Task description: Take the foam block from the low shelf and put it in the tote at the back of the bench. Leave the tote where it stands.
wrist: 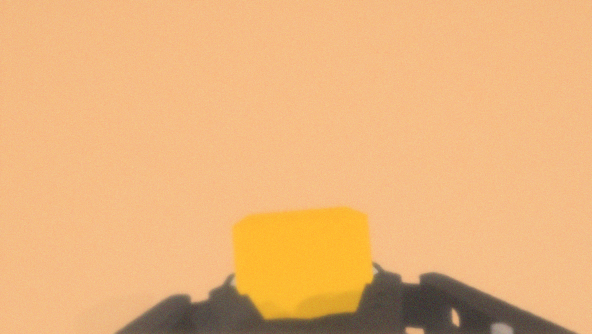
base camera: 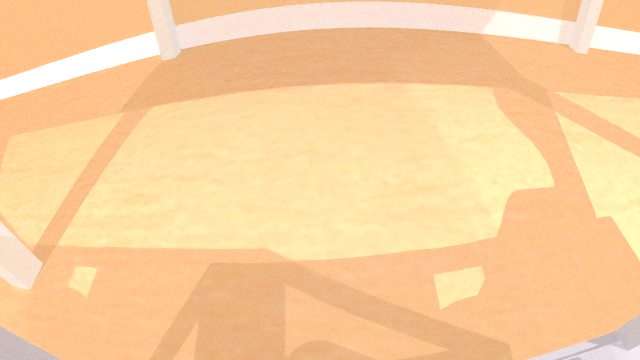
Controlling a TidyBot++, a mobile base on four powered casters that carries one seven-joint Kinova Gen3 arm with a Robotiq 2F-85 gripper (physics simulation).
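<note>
The yellow foam block is at the lower middle of the wrist view, between the two dark fingers. My gripper is shut on the foam block, with one finger on each side of it. Behind the block the wrist view shows a plain, blurred orange surface. The gripper does not show in the base camera view. The tote and the low shelf cannot be made out in either view.
In the base camera view, two pale legs stand at the far side in front of a white strip along the wall. Another pale leg stands at the left edge. Shadows and bright patches lie on the floor.
</note>
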